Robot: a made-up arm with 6 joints. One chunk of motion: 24 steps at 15 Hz.
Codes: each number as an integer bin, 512 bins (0 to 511) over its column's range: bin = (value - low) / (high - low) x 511, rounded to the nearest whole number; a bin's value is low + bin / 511 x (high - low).
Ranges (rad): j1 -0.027..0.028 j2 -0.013..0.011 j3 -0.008..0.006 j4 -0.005..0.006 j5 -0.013..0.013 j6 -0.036..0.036
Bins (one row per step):
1: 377 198 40 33 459 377
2: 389 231 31 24 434 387
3: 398 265 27 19 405 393
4: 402 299 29 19 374 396
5: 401 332 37 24 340 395
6: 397 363 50 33 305 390
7: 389 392 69 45 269 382
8: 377 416 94 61 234 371
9: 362 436 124 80 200 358
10: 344 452 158 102 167 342
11: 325 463 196 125 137 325
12: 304 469 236 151 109 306
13: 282 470 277 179 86 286
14: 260 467 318 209 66 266
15: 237 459 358 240 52 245
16: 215 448 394 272 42 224
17: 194 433 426 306 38 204
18: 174 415 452 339 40 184
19: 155 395 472 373 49 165
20: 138 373 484 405 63 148
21: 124 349 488 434 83 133
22: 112 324 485 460 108 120
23: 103 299 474 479 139 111
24: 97 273 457 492 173 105
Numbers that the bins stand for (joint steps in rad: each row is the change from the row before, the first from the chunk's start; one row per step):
1: 0.01358 -0.00370 -0.00690 -0.00429 0.01035 0.01712
2: 0.01487 -0.00215 -0.00715 -0.00448 0.00908 0.01853
3: 0.01584 -0.00055 -0.00726 -0.00459 0.00761 0.01937
4: 0.01627 0.00104 -0.00721 -0.00459 0.00603 0.01980
5: 0.01616 0.00259 -0.00699 -0.00448 0.00430 0.01966
6: 0.01573 0.00405 -0.00663 -0.00429 0.00252 0.01895
7: 0.01487 0.00541 -0.00611 -0.00403 0.00069 0.01782
8: 0.01358 0.00654 -0.00542 -0.00369 -0.00109 0.01627
9: 0.01196 0.00748 -0.00460 -0.00328 -0.00282 0.01444
10: 0.01003 0.00823 -0.00367 -0.00280 -0.00450 0.01219
11: 0.00798 0.00875 -0.00263 -0.00231 -0.00603 0.00979
12: 0.00572 0.00903 -0.00153 -0.00175 -0.00745 0.00712
13: 0.00335 0.00907 -0.00041 -0.00115 -0.00862 0.00430
14: 0.00098 0.00893 0.00071 -0.00050 -0.00964 0.00148
15: -0.00149 0.00856 0.00181 0.00017 -0.01035 -0.00148
16: -0.00386 0.00804 0.00279 0.00086 -0.01086 -0.00444
17: -0.00612 0.00734 0.00367 0.00159 -0.01107 -0.00726
18: -0.00827 0.00649 0.00438 0.00230 -0.01096 -0.01007
19: -0.01032 0.00555 0.00493 0.00303 -0.01051 -0.01275
20: -0.01215 0.00452 0.00526 0.00372 -0.00979 -0.01515
21: -0.01365 0.00339 0.00537 0.00434 -0.00878 -0.01726
22: -0.01495 0.00222 0.00529 0.00490 -0.00750 -0.01909
23: -0.01591 0.00104 0.00499 0.00531 -0.00593 -0.02036
24: -0.01656 -0.00018 0.00452 0.00559 -0.00420 -0.02121

